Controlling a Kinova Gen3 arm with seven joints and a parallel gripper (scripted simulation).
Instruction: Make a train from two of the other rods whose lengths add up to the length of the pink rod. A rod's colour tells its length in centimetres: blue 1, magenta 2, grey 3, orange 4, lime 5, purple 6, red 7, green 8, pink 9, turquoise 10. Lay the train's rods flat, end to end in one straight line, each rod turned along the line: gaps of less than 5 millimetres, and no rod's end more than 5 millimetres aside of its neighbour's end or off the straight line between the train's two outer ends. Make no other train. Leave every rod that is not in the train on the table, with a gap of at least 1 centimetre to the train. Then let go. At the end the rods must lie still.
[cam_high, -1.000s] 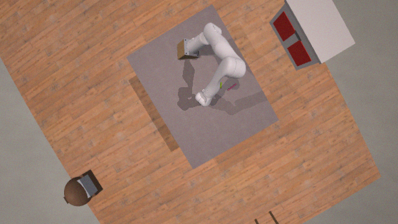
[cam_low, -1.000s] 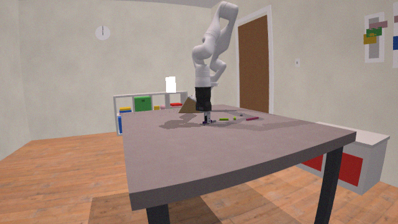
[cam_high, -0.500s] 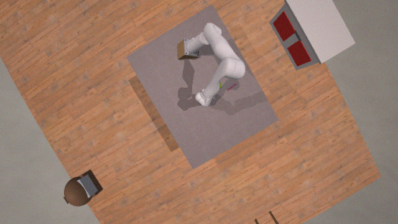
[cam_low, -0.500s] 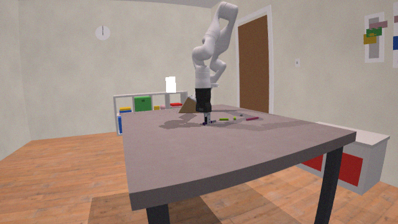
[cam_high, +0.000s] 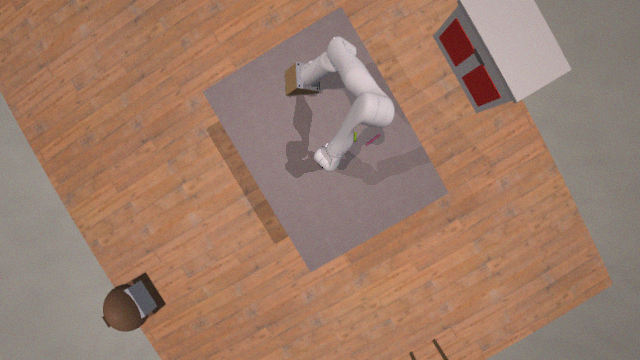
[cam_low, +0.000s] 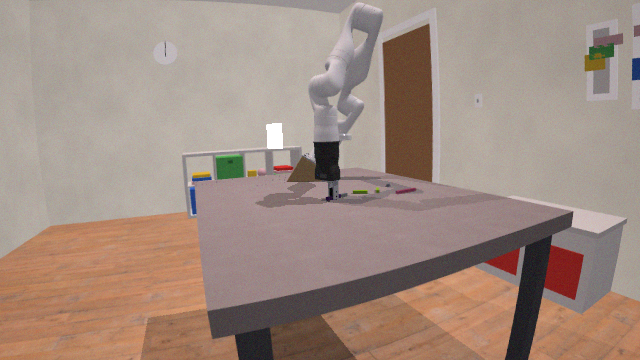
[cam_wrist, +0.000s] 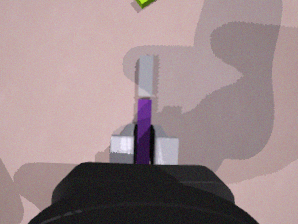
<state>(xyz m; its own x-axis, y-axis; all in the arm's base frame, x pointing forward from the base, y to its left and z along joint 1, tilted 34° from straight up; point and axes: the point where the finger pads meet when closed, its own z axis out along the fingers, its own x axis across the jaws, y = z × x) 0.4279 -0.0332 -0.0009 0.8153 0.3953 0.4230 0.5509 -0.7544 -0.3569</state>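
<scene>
Now: hand 10 mm above the purple rod. Also, from my hand: dark grey rod (30 mm behind, 40 mm to the left, 10 mm below); pink rod (20 mm behind, 260 mm to the left, 10 mm below).
</scene>
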